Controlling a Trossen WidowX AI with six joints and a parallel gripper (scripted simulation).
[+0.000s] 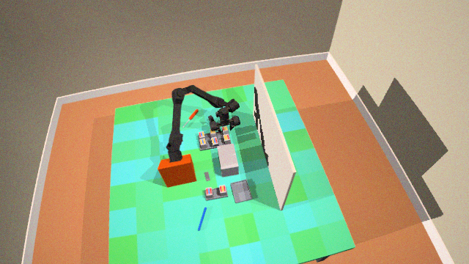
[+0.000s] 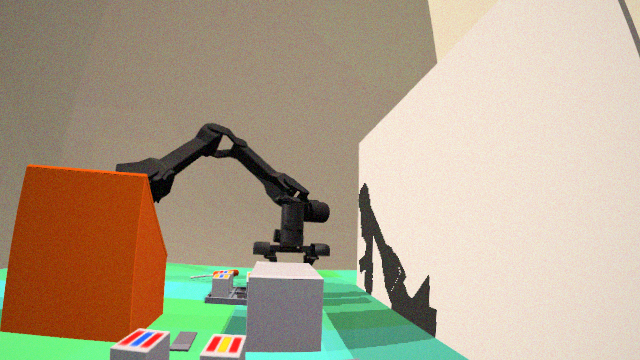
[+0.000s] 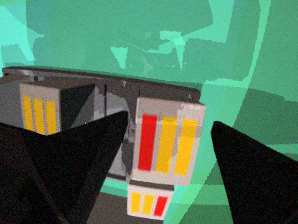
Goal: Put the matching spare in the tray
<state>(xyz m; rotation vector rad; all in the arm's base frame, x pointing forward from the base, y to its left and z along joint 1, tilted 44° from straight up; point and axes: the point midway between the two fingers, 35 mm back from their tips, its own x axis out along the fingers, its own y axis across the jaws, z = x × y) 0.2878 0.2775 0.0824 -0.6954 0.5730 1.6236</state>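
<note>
Now: the grey spare block 2 cm above my gripper tip. The rest, counted from my gripper tip: grey tray: 42 cm to the right, 4 cm ahead, 2 cm below; tall panel: 23 cm ahead, 22 cm to the right, 20 cm above; grey mounted unit: 22 cm to the right, 2 cm above, 1 cm behind.
</note>
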